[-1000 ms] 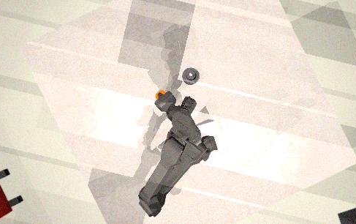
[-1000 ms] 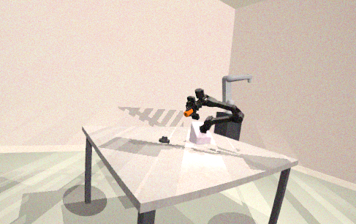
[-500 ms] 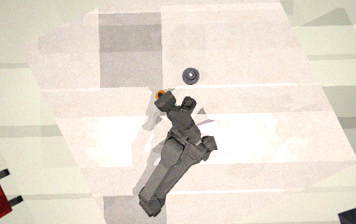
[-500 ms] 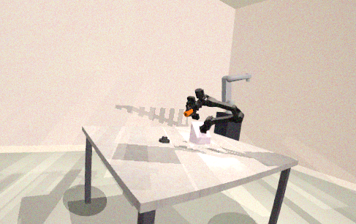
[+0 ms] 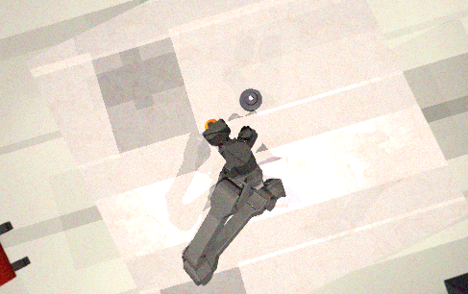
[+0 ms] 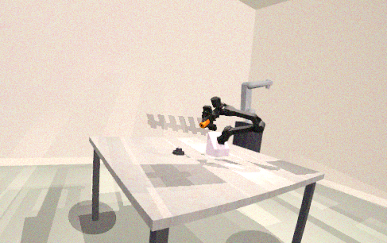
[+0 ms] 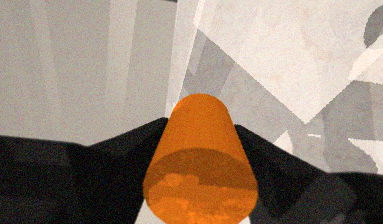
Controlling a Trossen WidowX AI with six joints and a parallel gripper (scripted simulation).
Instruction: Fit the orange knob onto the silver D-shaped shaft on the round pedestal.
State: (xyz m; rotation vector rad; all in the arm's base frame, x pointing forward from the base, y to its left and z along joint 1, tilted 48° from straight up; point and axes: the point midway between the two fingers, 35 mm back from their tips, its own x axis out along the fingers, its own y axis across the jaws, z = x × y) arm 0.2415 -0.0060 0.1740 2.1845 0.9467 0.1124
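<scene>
Now: the orange knob 3 cm behind my gripper tip, 1 cm to the right of it and 2 cm above it. The rest, counted from my gripper tip: dark round pedestal 8 cm ahead, 16 cm to the right, 21 cm below.
</scene>
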